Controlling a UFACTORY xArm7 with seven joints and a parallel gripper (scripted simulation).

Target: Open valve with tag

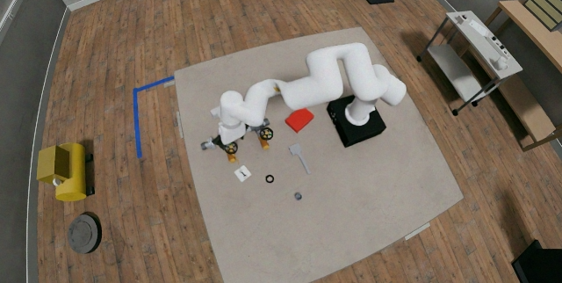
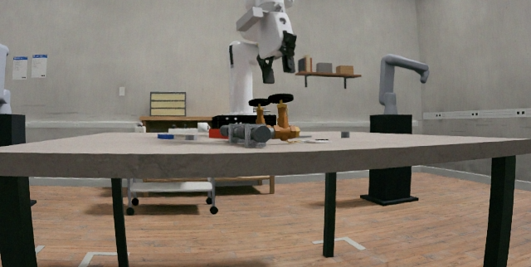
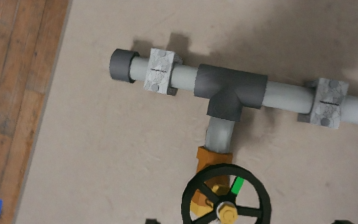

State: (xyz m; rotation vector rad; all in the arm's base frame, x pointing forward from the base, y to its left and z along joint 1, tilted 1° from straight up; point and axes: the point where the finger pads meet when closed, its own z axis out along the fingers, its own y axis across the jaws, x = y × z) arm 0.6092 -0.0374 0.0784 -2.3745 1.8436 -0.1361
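The white tag is 160 mm below my hand, 90 mm to the left of it and 10 mm ahead of it. The rest, counted from my hand: small grey cylinder (290 mm to the left, 190 mm behind, 160 mm below); then grey scraper (270 mm behind, 160 mm below, 110 mm to the left); then red block (350 mm behind, 150 mm below, 60 mm to the right).
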